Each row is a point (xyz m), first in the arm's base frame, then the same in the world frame.
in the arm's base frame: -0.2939 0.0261 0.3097
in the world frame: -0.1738 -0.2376 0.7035
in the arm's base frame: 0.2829 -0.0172 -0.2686
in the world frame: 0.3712 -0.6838 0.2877
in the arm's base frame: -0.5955 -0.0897 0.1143
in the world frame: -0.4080 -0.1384 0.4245
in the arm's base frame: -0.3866 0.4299 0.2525
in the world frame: 0.0364 0.1234 0.6827
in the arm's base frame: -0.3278 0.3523 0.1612
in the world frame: 0.0539 0.0209 0.5990
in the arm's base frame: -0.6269 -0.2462 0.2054
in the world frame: -0.5568 -0.2299 0.4817
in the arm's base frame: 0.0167 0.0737 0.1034
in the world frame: 0.1359 -0.4182 0.5903
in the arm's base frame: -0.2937 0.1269 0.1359
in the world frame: -0.0599 -0.1724 0.5513
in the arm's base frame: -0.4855 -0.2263 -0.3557
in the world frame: -0.2857 -0.3416 -0.0175
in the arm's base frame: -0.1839 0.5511 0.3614
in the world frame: 0.2281 0.0879 0.8549
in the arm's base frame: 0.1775 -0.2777 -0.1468
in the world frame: 0.0943 -0.8031 0.3411
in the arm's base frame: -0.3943 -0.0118 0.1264
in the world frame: -0.2181 -0.2112 0.4974
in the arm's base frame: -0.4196 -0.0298 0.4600
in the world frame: -0.3414 -0.1880 0.8081
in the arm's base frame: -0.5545 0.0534 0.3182
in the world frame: -0.3440 -0.0455 0.6503
